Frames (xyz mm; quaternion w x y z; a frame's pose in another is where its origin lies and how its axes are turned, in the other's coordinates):
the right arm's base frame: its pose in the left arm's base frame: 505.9 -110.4 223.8 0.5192 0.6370 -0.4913 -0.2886
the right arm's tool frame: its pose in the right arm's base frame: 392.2 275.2 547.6 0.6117 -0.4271 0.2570 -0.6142
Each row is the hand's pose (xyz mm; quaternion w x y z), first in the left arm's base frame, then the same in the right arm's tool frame.
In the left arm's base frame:
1: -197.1 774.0 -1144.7 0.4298 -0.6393 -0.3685 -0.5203
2: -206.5 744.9 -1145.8 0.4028 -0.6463 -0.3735 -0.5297
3: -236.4 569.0 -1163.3 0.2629 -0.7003 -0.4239 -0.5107
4: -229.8 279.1 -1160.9 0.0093 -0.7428 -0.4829 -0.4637
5: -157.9 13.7 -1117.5 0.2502 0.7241 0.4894 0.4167
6: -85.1 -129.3 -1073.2 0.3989 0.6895 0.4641 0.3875
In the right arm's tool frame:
1: 1123.4 -837.0 -1590.1 0.0376 -0.1978 -0.9771 -0.0692
2: 1128.8 -841.1 -1560.3 0.0226 -0.1809 -0.9792 -0.0886
3: 1176.7 -842.2 -1387.5 0.1099 0.1132 0.9767 0.1455
4: 1235.1 -783.7 -1109.6 0.3156 -0.0174 0.9178 0.2402
5: 1260.2 -658.2 -862.4 0.4729 -0.1558 0.7955 0.3454
6: 1259.5 -553.4 -733.0 0.5412 -0.2315 0.6956 0.4119

